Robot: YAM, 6 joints.
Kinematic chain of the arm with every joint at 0, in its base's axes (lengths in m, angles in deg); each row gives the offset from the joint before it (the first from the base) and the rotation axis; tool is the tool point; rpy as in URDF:
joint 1: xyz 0 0 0.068 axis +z
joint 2: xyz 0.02 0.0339 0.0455 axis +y
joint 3: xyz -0.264 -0.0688 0 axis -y
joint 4: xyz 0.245 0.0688 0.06 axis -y
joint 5: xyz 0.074 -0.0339 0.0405 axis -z
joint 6: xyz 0.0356 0 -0.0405 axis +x
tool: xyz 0 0 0 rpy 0 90 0
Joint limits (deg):
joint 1: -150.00..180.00
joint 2: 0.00..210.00
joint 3: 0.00..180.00
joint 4: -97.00..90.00
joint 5: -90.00..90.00
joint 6: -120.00..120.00
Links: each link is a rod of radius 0.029 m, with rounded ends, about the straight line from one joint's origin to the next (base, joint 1, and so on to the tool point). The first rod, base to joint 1, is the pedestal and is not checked.
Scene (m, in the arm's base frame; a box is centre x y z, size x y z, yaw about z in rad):
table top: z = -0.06
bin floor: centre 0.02 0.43 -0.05 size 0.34 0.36 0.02 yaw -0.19
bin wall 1: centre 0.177 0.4 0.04 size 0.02 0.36 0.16 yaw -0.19
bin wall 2: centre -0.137 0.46 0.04 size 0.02 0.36 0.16 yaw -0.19
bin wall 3: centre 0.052 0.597 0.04 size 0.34 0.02 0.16 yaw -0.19
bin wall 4: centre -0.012 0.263 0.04 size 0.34 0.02 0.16 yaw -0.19
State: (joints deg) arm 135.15 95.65 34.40 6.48 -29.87 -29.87
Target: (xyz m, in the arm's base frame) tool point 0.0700 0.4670 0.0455
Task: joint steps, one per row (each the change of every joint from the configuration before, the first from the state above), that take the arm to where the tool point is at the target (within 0.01 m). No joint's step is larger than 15 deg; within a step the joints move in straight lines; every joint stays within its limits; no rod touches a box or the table.
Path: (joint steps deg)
1: -9.89 -2.75 11.65 3.53 2.97 -2.61
2: -9.88 -2.75 11.65 3.53 2.97 -2.61
3: -9.89 -2.75 11.66 3.53 2.97 -2.61
4: -9.88 -2.75 11.65 3.53 2.97 -2.61
5: -3.94 13.06 -0.71 -0.70 -0.97 2.61
6: -3.93 13.06 -0.71 -0.71 -0.97 2.61
7: -3.94 13.06 -0.72 -0.71 -0.96 2.61
8: -3.93 13.06 -0.71 -0.70 -0.97 2.61

